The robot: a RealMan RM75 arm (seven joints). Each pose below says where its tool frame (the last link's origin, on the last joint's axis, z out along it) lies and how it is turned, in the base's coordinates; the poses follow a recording.
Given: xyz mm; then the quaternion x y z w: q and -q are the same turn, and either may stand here.
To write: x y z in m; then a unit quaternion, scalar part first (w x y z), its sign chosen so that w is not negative. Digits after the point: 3 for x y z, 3 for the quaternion.
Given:
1: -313 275 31 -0.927 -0.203 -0.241 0.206
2: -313 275 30 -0.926 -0.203 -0.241 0.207
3: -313 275 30 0.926 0.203 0.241 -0.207
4: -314 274 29 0.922 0.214 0.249 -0.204
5: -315 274 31 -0.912 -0.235 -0.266 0.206
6: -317 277 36 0.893 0.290 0.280 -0.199
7: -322 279 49 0.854 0.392 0.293 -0.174
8: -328 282 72 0.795 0.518 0.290 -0.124
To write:
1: -0.313 0.275 0.031 0.206 -0.927 -0.203 -0.241
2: -0.313 0.275 0.030 0.207 -0.926 -0.203 -0.241
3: -0.313 0.275 0.030 0.207 -0.926 -0.203 -0.241
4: -0.314 0.274 0.029 0.204 -0.922 -0.214 -0.249
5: -0.315 0.274 0.031 0.206 -0.912 -0.235 -0.266
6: -0.317 0.277 0.036 0.199 -0.893 -0.290 -0.280
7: -0.322 0.279 0.049 0.174 -0.854 -0.392 -0.293
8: -0.328 0.282 0.072 0.124 -0.795 -0.518 -0.290
